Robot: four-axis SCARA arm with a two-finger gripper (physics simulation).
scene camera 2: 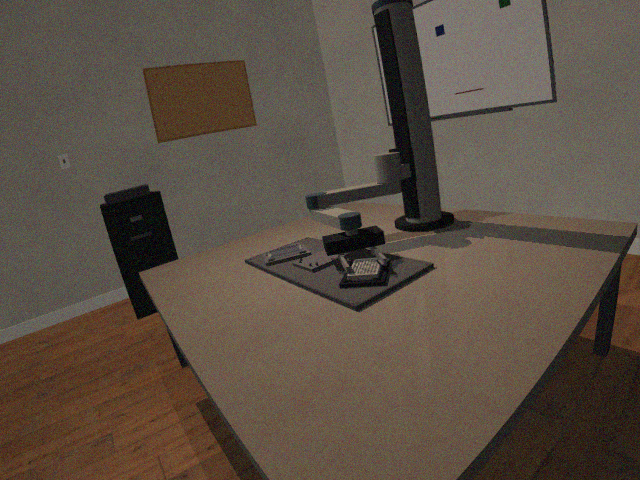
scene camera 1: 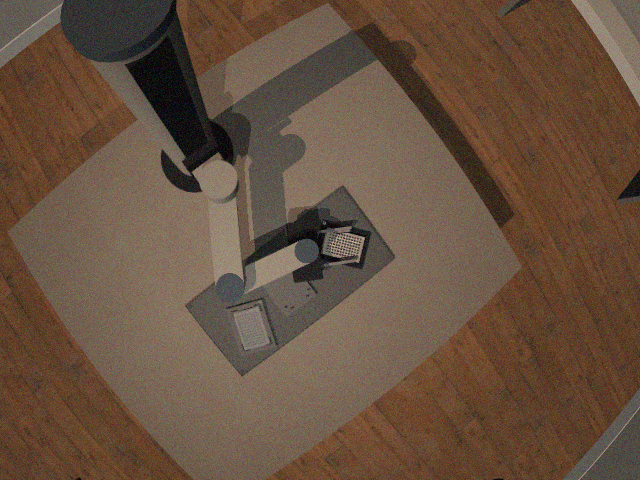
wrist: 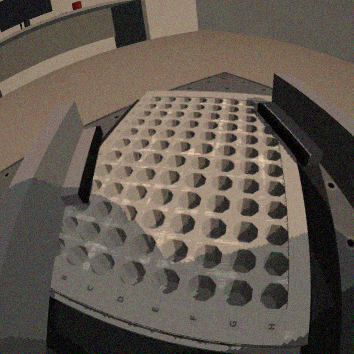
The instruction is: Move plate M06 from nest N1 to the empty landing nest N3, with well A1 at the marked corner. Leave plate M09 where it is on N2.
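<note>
A white well plate (scene camera 1: 345,245) (scene camera 2: 364,267) (wrist: 295,195) sits level in the black nest (scene camera 2: 364,282). Its number is not readable. My gripper (scene camera 1: 338,246) (scene camera 2: 363,260) (wrist: 179,99) is over this plate. Its fingers are drawn in to less than the plate's width, and their pads overlap both side edges in the wrist view, with nothing held between them. Letters B to H show at the near edge; the left finger hides the A1 side. A second, pale plate (scene camera 1: 251,328) (scene camera 2: 285,253) lies in the nest at the board's other end. The empty nest (scene camera 1: 289,297) (scene camera 2: 311,264) is between them.
The nests stand on a dark grey board (scene camera 1: 242,361) (scene camera 2: 356,302) on the table (scene camera 1: 413,310) (scene camera 2: 361,372). The arm's column (scene camera 2: 421,124) rises behind the board. The black gripper body (scene camera 2: 353,241) is beside the middle nest, close above the board.
</note>
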